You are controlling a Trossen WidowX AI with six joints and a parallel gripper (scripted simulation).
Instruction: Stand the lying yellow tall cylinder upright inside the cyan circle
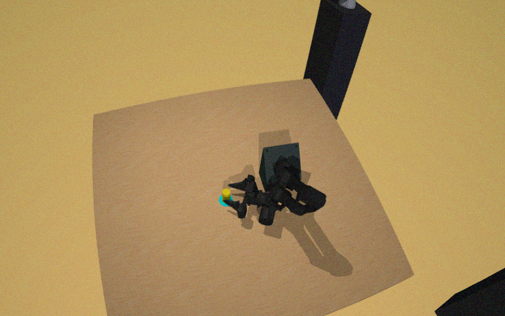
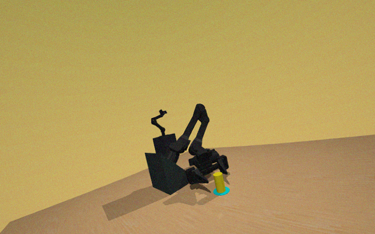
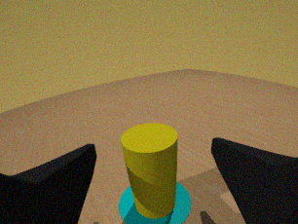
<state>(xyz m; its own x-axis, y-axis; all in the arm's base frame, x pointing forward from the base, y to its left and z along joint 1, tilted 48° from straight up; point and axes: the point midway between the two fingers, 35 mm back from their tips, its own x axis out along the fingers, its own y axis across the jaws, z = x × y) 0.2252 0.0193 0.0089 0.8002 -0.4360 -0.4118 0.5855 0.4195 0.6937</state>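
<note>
My gripper tip is 2 cm above the yellow tall cylinder. The rest, counted from my gripper tip: cyan circle: 5 cm below.
</note>
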